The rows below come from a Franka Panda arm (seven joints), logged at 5 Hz.
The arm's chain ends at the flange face. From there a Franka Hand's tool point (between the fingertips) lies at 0.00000 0.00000 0.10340 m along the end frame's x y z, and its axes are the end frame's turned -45 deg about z.
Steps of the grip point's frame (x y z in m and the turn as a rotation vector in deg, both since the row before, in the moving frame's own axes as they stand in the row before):
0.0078 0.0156 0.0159 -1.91 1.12 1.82
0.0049 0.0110 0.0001 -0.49 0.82 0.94
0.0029 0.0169 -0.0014 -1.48 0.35 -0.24
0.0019 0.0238 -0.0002 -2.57 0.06 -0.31
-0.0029 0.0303 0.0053 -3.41 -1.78 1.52
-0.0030 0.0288 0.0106 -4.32 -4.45 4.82
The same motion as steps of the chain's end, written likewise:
0.0127 0.0044 0.0160 -0.56 2.14 1.82
0.0096 0.0047 0.0001 0.23 0.93 0.94
0.0117 0.0085 -0.0014 -0.80 1.29 -0.24
0.0148 0.0123 -0.0001 -1.77 1.86 -0.31
0.0174 0.0168 0.0055 -3.67 1.15 1.52
0.0189 0.0113 0.0112 -6.20 -0.09 4.82

